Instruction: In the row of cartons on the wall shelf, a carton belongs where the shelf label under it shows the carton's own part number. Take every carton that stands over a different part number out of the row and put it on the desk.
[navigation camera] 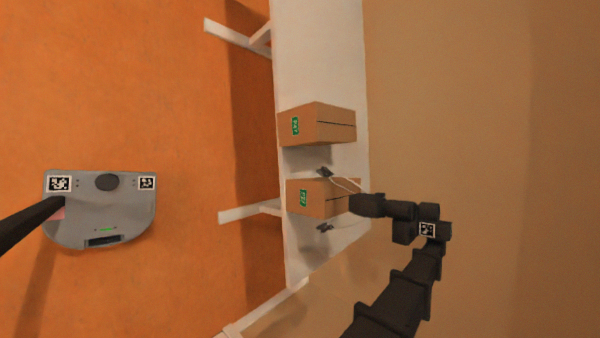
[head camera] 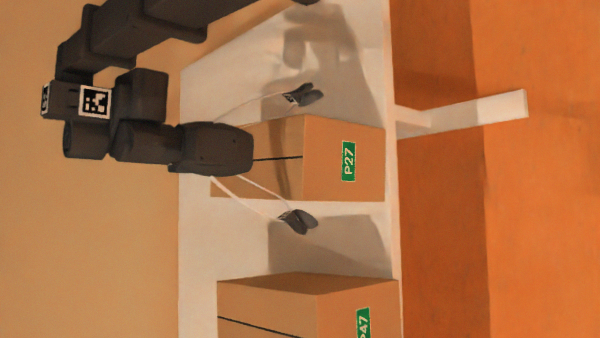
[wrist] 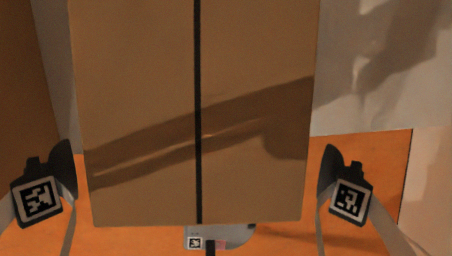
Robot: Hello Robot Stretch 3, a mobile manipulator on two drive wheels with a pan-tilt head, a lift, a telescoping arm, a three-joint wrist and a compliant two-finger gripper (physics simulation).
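Places are measured from the robot's base along level axes (x back, y right, z up), in metres.
Pixels of known places: gripper, fingertip midpoint: [navigation camera: 317,198] [head camera: 316,159] [wrist: 202,162]; robot's base, origin of the base link: [navigation camera: 107,181].
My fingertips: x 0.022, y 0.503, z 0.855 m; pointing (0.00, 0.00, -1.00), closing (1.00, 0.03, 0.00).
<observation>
For each thing: its top centre in the pictures, then the offset to it from my fingertips. "spot": a spot on its surface instead. Level surfaces: height alone.
- carton marked P27, middle of its top: [head camera: 250,160] [navigation camera: 345,196] dz +0.045, dx -0.006, dy +0.103 m
- white desk, its level: dz -0.135 m
- carton, surface spot: [wrist: 140,75] spot: dz +0.045, dx -0.031, dy +0.060 m
- second carton marked P47, middle of its top: [head camera: 259,327] [navigation camera: 339,124] dz +0.045, dx -0.256, dy +0.053 m
The carton marked P27 [head camera: 345,185] [navigation camera: 306,210] stands upright on the white desk [head camera: 200,240] [navigation camera: 320,60] [wrist: 425,95]. In the wrist view the top of this carton [wrist: 140,75] with its black seam fills the middle. My gripper [head camera: 302,158] [navigation camera: 325,199] [wrist: 202,162] is open above the P27 carton, one fingertip on each side. In the wrist view a gap shows between each fingertip and the carton. A second carton marked P47 [head camera: 345,300] [navigation camera: 297,135] stands upright on the desk beside it, apart from it. The wall shelf and its labels do not show.
My grey wheeled base [navigation camera: 107,215] [wrist: 220,235] stands on the orange floor, away from the desk. White desk legs [head camera: 502,107] [navigation camera: 240,213] reach down to the floor. A tan wall [head camera: 90,240] [navigation camera: 450,100] runs along the desk's far side. A pale panel [wrist: 430,185] stands at the right of the wrist view.
</observation>
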